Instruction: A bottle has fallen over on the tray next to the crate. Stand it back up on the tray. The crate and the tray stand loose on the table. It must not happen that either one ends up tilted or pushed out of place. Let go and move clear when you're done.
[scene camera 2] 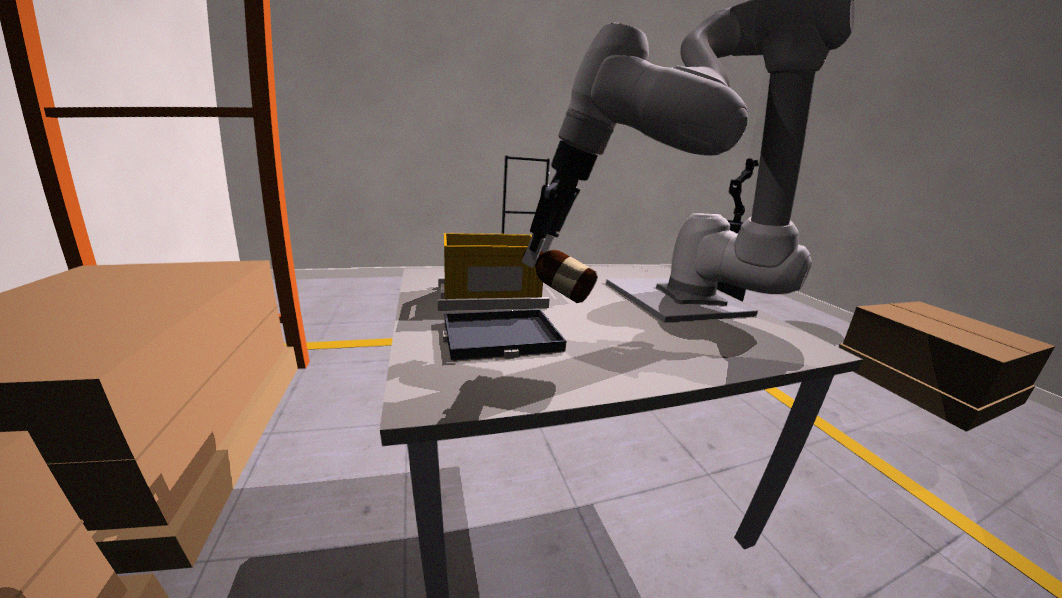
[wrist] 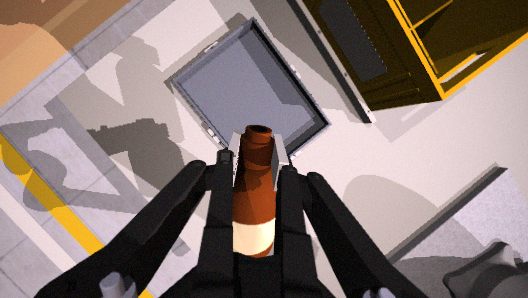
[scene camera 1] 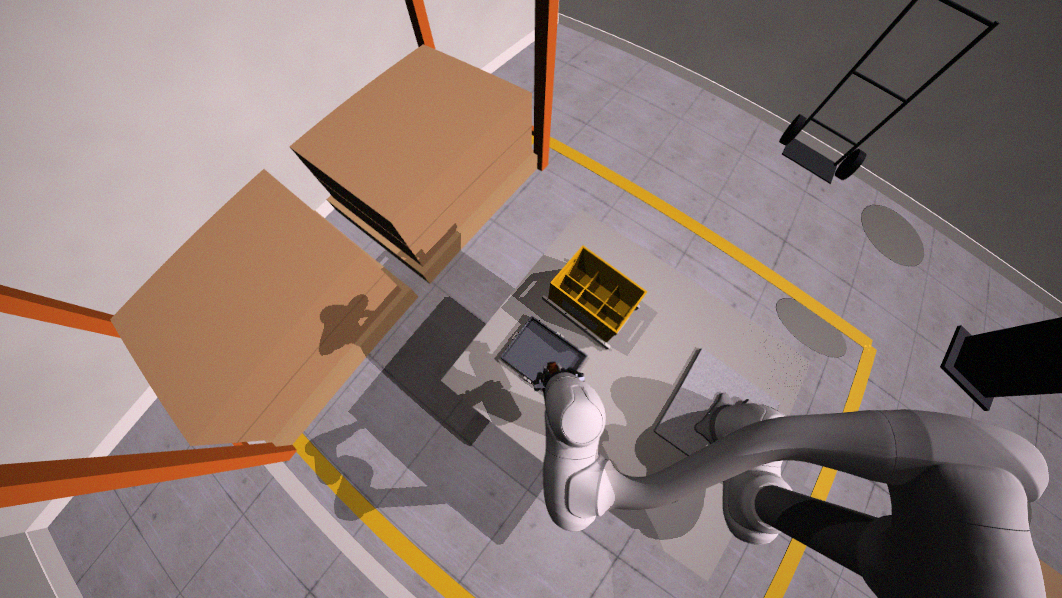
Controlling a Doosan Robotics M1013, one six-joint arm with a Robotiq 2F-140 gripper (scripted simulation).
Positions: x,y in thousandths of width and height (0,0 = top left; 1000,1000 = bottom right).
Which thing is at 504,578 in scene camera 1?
A dark grey tray.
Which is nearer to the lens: the brown bottle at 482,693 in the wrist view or the dark grey tray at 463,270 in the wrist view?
The brown bottle.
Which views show the dark grey tray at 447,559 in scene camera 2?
Scene camera 2, the wrist view and scene camera 1: all of them.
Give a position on a brown bottle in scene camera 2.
538,466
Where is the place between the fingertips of my gripper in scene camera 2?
501,439
